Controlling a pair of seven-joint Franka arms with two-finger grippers.
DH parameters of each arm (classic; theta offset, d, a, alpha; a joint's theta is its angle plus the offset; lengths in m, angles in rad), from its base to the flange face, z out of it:
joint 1: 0 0.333 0 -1.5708
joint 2: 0 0 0 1.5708
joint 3: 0 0.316 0.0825 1.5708
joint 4: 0 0 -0.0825 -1.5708
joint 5: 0 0.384 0 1.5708
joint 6: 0 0 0.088 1.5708
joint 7: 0 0.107 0 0
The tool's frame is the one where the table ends.
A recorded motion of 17 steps. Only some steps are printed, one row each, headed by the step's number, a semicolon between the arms.
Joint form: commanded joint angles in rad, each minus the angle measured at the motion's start. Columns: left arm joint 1, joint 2, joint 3, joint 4, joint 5, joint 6, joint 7; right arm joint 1, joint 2, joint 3, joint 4, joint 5, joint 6, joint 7.
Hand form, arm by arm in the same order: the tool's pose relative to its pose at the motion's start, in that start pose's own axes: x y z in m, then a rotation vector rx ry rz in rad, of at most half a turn. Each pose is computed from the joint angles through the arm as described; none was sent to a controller.
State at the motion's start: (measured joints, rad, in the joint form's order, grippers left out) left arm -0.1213 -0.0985 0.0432 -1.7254 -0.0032 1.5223 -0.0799; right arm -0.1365 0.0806 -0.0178 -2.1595 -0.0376 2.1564 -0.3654
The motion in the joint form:
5: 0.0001 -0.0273 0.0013 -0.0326 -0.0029 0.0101 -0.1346; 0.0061 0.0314 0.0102 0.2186 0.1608 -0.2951 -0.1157
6: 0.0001 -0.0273 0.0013 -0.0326 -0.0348 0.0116 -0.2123; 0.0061 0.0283 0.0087 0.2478 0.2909 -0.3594 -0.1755
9: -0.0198 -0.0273 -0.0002 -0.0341 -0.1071 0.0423 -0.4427; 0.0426 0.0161 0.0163 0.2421 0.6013 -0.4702 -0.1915
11: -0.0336 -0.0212 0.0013 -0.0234 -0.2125 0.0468 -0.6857; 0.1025 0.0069 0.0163 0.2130 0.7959 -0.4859 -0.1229
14: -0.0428 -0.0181 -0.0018 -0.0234 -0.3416 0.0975 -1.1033; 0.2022 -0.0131 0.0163 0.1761 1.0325 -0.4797 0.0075
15: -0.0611 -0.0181 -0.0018 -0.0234 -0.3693 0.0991 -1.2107; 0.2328 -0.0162 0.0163 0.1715 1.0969 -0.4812 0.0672
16: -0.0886 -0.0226 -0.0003 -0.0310 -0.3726 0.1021 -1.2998; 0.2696 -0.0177 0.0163 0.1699 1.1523 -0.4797 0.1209
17: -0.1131 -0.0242 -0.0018 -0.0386 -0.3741 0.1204 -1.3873; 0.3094 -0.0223 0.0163 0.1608 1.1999 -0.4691 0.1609
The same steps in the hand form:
5: -0.0078 -0.0013 0.0013 -0.0050 0.0041 -0.1356; 0.0237 -0.0101 -0.0601 0.1782 -0.0381 -0.0709
6: -0.0079 0.0022 0.0010 -0.0368 -0.0005 -0.2120; 0.0258 -0.0205 -0.0728 0.3069 -0.0056 -0.0963
9: -0.0065 0.0210 -0.0015 -0.1126 0.0011 -0.4196; 0.0318 -0.0761 -0.0824 0.6231 0.0313 -0.0926
11: -0.0062 0.0386 -0.0057 -0.2127 -0.0502 -0.6457; 0.0388 -0.1248 -0.0853 0.8048 0.0340 -0.0318
14: -0.0027 0.0574 -0.0124 -0.3388 -0.1396 -1.0485; 0.0447 -0.1936 -0.0963 1.0133 0.0006 0.0712
15: -0.0048 0.0693 -0.0133 -0.3535 -0.1789 -1.1352; 0.0459 -0.2137 -0.1008 1.0704 -0.0310 0.1156
16: -0.0090 0.0825 -0.0120 -0.3451 -0.2013 -1.1985; 0.0470 -0.2362 -0.1052 1.1166 -0.0657 0.1470
17: -0.0110 0.0954 -0.0105 -0.3438 -0.2126 -1.2636; 0.0460 -0.2591 -0.1072 1.1516 -0.0960 0.1689

